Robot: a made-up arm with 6 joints.
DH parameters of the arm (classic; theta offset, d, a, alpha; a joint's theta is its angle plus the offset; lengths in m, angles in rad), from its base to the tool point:
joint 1: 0 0.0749 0 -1.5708
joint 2: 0.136 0 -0.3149 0
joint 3: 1.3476 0 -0.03 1.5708
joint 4: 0 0.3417 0 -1.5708
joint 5: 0 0 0.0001 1.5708
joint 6: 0 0.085 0 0
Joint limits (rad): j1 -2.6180..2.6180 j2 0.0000..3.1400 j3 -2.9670..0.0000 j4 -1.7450..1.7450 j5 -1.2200..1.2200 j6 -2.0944..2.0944
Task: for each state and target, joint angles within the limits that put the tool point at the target. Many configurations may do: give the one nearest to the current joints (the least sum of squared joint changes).
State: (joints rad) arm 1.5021 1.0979 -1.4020 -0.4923 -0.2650 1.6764
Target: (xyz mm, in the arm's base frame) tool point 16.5 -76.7 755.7
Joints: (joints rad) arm 1.8671 0.8569 -2.0132 -0.4108 -0.1973 1.6764
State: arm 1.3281 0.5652 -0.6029 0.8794 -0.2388 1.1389
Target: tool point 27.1 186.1 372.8
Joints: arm 1.4895 0.6107 -0.6276 0.8700 -0.1855 1.1389
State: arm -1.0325 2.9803 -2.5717 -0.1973 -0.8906 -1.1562
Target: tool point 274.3 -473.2 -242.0
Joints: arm -1.0777 2.9895 -1.6957 -0.2403 -1.0588 -1.1562
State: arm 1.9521 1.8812 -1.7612 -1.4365 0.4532 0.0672
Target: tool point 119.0 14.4 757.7
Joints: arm 2.6180 1.0770 -2.4452 -1.5754 1.0086 0.0672
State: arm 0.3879 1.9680 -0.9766 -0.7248 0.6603 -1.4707
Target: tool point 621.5 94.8 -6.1
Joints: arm 0.1870 2.5087 -1.8219 -0.7843 0.3809 -1.4707
